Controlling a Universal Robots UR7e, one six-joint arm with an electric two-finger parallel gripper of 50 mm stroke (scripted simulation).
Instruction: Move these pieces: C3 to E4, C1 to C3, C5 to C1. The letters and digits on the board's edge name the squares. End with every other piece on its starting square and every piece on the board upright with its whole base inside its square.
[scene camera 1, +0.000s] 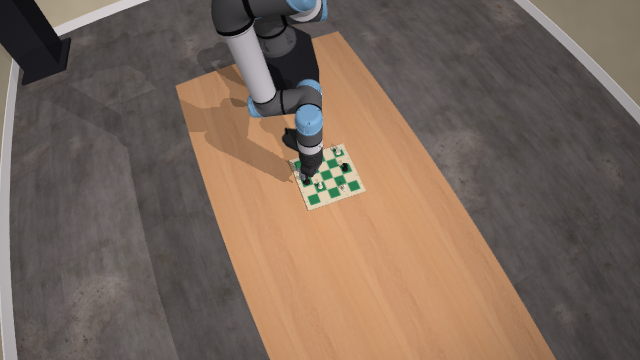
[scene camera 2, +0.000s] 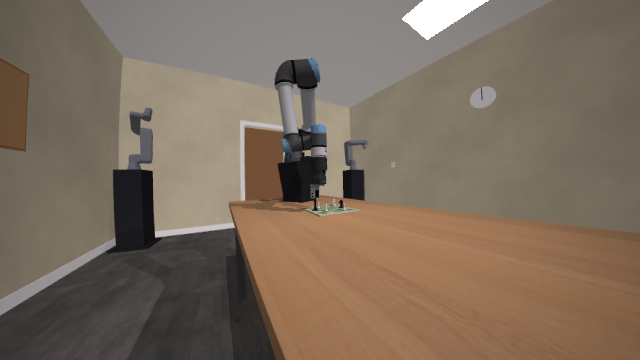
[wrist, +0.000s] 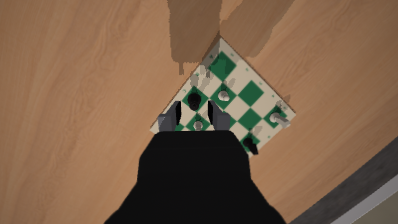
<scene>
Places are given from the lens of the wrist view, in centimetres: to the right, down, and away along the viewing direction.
my gripper (wrist: 194, 108): -1, -1, 16
green-and-cream chessboard (wrist: 252, 101): 11, -2, 23
</scene>
